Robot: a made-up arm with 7 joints.
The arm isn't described. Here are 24 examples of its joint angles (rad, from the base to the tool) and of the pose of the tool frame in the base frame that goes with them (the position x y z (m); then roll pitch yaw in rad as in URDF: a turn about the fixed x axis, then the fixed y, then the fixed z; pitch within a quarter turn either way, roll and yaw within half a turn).
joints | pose
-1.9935 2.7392 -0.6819 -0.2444 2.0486 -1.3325 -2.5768 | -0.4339 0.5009 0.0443 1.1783 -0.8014 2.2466
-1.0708 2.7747 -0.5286 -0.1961 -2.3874 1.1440 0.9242 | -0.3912 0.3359 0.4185 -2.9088 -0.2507 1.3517
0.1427 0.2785 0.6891 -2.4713 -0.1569 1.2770 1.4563 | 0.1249 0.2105 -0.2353 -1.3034 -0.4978 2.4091
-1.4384 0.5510 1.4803 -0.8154 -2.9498 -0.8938 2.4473 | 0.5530 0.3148 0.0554 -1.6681 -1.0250 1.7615
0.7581 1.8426 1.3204 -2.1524 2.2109 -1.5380 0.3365 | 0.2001 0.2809 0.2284 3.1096 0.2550 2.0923
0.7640 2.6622 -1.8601 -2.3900 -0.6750 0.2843 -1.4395 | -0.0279 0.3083 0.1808 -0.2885 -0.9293 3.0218
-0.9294 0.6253 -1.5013 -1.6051 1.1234 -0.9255 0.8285 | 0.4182 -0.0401 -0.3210 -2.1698 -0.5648 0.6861
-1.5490 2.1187 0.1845 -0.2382 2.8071 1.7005 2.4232 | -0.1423 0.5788 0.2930 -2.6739 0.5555 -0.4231
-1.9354 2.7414 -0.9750 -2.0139 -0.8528 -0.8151 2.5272 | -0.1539 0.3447 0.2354 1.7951 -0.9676 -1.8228
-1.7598 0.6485 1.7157 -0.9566 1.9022 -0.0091 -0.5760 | 0.4910 0.3378 0.1883 -2.7895 1.2892 1.5834
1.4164 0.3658 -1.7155 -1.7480 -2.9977 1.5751 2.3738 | -0.4204 -0.2468 -0.1158 -1.6276 -0.9472 1.7542
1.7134 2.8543 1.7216 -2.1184 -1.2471 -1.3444 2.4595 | 0.4208 -0.0029 -0.0232 -0.2818 -0.1984 -2.0406
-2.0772 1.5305 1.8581 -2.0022 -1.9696 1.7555 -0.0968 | -0.0545 0.4427 0.0356 -0.0254 0.9224 2.7560
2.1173 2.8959 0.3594 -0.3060 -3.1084 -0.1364 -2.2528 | 0.4363 0.4462 -0.2264 0.9965 0.8248 -1.2044
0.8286 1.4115 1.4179 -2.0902 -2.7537 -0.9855 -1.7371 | 0.0738 0.3912 0.1565 -2.2801 -1.1444 3.0277
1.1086 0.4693 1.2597 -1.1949 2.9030 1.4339 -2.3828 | -0.4185 0.3870 -0.1733 1.7969 -0.8004 -1.4862
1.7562 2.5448 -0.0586 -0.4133 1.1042 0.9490 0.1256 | 0.3480 0.5627 0.0105 2.1919 0.5475 0.5366
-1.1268 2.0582 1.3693 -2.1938 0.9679 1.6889 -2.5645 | -0.2391 0.2032 0.2547 3.0389 0.3017 0.3569
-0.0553 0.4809 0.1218 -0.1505 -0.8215 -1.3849 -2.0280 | 0.0908 0.3105 -0.5795 1.0098 0.9153 -2.6348
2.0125 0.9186 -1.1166 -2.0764 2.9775 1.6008 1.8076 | -0.4245 -0.0406 0.0621 1.3404 -1.0994 -1.4730
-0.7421 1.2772 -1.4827 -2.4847 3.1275 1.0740 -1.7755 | 0.2338 0.1553 -0.1855 -2.3342 -0.9462 -0.0897
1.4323 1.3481 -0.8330 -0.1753 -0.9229 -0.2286 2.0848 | -0.3862 0.5321 0.0924 1.6280 0.9108 0.9412
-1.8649 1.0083 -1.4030 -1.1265 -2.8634 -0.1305 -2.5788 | 0.5483 0.0670 0.2467 1.8409 -0.4751 -2.1643
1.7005 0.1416 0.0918 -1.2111 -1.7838 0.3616 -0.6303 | -0.5575 -0.0193 -0.2025 -0.8491 0.2441 -2.3042
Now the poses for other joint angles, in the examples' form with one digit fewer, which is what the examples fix.
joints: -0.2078 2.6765 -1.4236 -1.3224 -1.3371 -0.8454 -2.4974
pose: 0.005 0.463 0.344 0.898 -0.729 1.071
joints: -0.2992 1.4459 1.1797 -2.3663 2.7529 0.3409 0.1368
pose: 0.066 0.298 0.198 3.097 -1.031 1.691
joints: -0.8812 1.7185 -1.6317 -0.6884 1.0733 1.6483 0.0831
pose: 0.221 0.610 0.014 1.305 0.222 1.031
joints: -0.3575 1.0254 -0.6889 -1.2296 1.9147 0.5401 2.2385
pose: 0.367 0.335 -0.320 0.137 0.792 2.689
